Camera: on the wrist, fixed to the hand. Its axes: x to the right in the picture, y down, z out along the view.
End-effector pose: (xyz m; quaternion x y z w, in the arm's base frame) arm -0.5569 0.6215 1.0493 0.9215 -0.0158 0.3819 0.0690
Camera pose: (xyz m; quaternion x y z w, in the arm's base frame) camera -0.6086 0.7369 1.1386 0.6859 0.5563 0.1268 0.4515
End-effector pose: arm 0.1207 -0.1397 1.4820 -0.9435 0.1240 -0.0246 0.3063
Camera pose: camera 0.1568 -0.1346 1.6324 -0.7981 -0.5879 -0.1147 0.0652
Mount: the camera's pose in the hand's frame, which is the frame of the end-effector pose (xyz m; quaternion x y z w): 0.0292 -0.0997 -0.1147 -0.1543 -0.0996 -0.6872 0.7029
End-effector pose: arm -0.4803 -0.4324 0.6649 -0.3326 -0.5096 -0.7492 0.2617
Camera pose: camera -0.5985 -0.5072 0.5987 -0.0014 0.4972 0.7519 0.4329
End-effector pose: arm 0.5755 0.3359 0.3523 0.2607 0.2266 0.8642 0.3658
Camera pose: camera 0.5386 0.3975 0.2152 0.0572 0.1687 0.3651 0.9138
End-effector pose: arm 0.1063 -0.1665 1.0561 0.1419 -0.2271 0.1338 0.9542
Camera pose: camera 0.2087 -0.2150 0.9507 0.1219 -0.1778 -0.6108 0.7619
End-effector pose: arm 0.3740 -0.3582 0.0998 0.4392 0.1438 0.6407 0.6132
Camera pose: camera 0.3590 -0.2703 -0.0267 0.1791 0.2429 0.0074 0.9533
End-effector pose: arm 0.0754 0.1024 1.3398 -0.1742 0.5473 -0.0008 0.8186
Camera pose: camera 0.0032 -0.0295 1.3031 -0.6249 0.1836 -0.4613 0.6025
